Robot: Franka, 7 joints.
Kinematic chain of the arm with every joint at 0, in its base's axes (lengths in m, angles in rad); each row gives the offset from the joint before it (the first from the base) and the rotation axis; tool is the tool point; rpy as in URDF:
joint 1: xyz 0 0 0.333 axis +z
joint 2: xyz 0 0 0 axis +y
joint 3: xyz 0 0 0.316 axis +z
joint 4: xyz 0.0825 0 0 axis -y
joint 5: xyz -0.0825 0 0.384 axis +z
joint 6: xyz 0 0 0 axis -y
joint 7: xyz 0.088 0 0 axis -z
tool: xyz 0 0 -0.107 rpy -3.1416 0 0
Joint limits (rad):
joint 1: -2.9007..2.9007
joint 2: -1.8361..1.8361
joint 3: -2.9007..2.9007
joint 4: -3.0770..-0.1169
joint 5: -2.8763..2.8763
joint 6: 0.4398..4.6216
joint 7: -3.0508..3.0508
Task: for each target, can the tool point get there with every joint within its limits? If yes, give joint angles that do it. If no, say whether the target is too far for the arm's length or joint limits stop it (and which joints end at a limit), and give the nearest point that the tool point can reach.
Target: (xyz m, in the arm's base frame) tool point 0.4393 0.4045 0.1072
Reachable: yes | joints 0.1060 1.4587 1.0003 -1.0907 -0.3072 0.9124 0.8274
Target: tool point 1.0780 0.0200 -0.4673
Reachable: no: too far | nearest point 0.6976 0.0129 -0.1620 | short by 0.488 m
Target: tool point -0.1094 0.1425 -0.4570
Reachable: no: joint limits stop it (at a limit: joint 2) | nearest point -0.1198 0.1560 -0.3537 | short by 0.105 m
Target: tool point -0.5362 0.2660 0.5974
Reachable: yes | joints -2.0604 0.1989 -1.7219 -1.8279 1.5106 2.0420 1.1037
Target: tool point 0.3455 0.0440 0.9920
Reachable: yes | joints 0.5847 0.1257 -0.5670 -0.3499 -0.0581 1.1446 0.4374
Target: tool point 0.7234 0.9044 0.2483
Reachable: no: too far | nearest point 0.5344 0.6682 0.2704 | short by 0.303 m
